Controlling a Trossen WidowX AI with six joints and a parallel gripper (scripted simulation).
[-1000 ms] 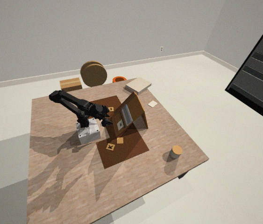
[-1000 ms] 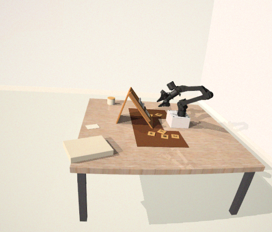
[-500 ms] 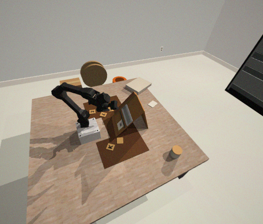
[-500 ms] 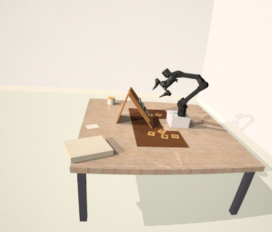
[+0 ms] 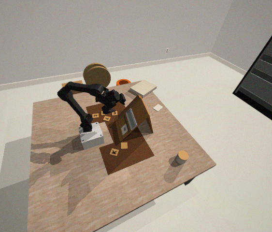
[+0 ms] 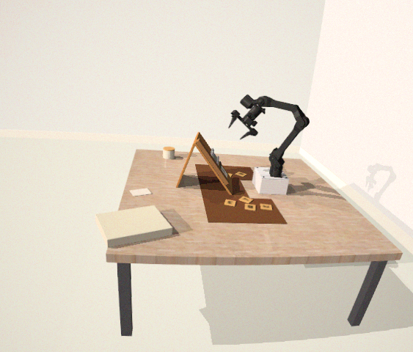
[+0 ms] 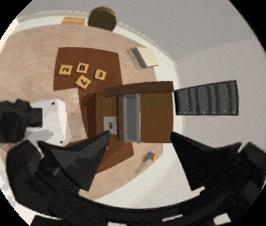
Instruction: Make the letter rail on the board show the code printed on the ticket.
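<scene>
Right now the tile marked 3 is 30 cm below my gripper tip, 25 cm to the left of it and 2 cm behind it. From my gripper tip the other things lie so: dark mat: 31 cm below, 7 cm behind, 5 cm to the left; then blank-faced tile: 30 cm below, 14 cm to the right, 1 cm ahead; then pale ticket: 24 cm below, 3 cm ahead, 2 cm to the right.
</scene>
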